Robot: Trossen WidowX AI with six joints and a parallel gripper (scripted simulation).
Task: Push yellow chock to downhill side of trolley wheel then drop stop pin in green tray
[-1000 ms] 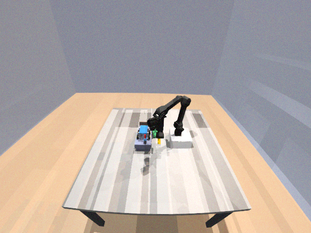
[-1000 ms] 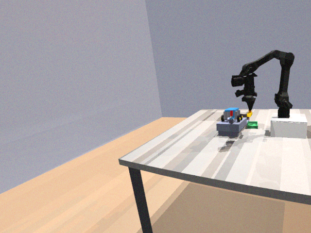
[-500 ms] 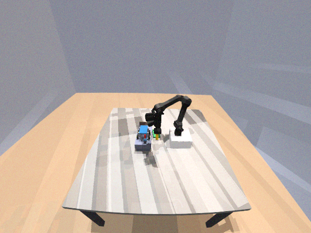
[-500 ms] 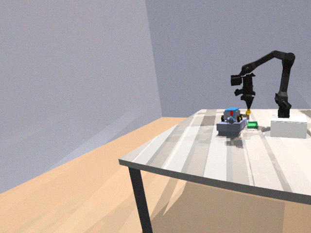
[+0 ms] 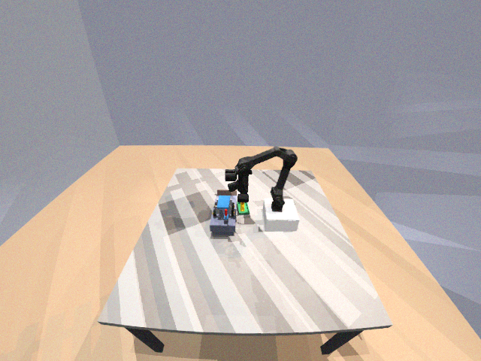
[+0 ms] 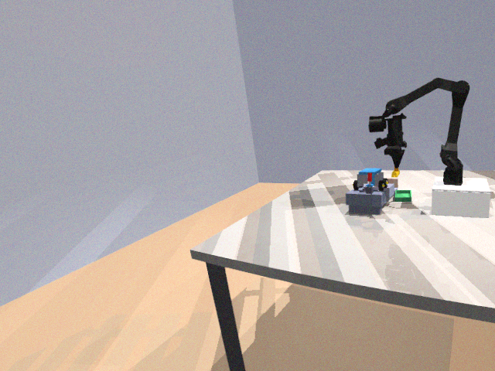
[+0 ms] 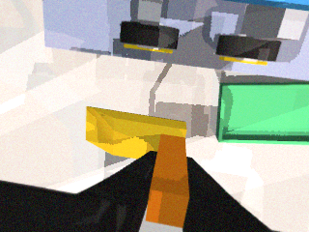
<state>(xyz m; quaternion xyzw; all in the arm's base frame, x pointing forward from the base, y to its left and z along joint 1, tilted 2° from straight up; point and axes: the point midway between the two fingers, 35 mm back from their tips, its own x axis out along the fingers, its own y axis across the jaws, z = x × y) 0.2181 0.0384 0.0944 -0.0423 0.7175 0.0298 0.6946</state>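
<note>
The red-headed stop pin lies 9 cm ahead of my gripper tip, 9 cm to the left of it and 4 cm below it. From my gripper tip the other things lie so: yellow chock 2 cm to the left, 1 cm below; then trolley 12 cm ahead, 6 cm below; then grey ramp block 12 cm ahead, 12 cm below.
</note>
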